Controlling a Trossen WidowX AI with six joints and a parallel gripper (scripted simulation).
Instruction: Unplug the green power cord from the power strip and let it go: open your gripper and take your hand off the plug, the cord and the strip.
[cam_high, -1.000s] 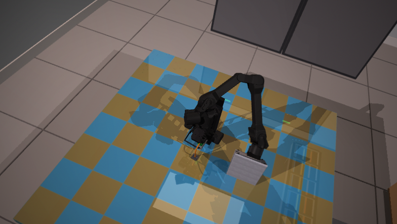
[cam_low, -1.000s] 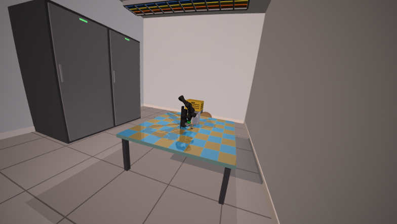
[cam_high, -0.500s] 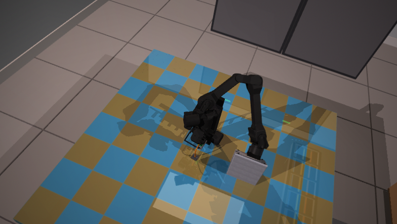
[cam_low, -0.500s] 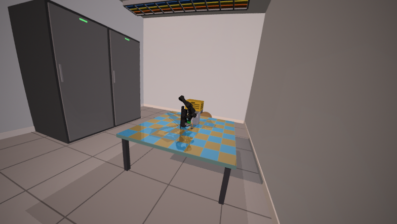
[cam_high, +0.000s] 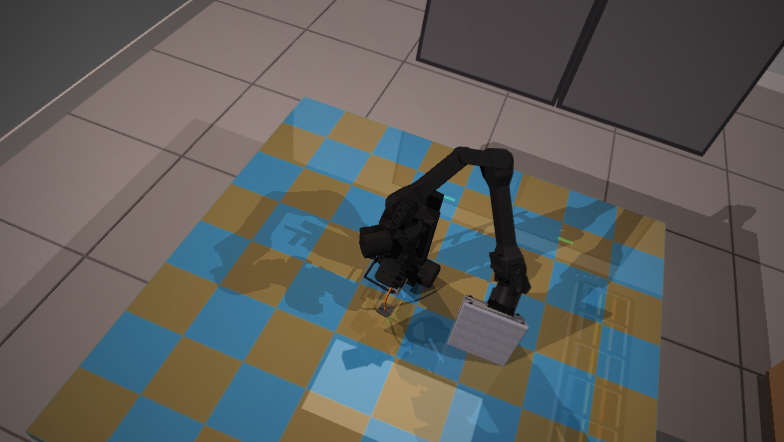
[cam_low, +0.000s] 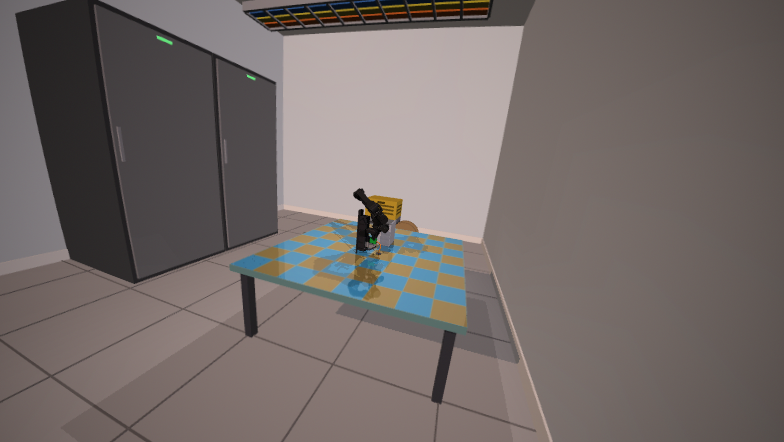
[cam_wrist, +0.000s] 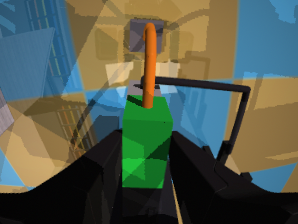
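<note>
The green plug is 3 cm to the right of my gripper tip.
</note>
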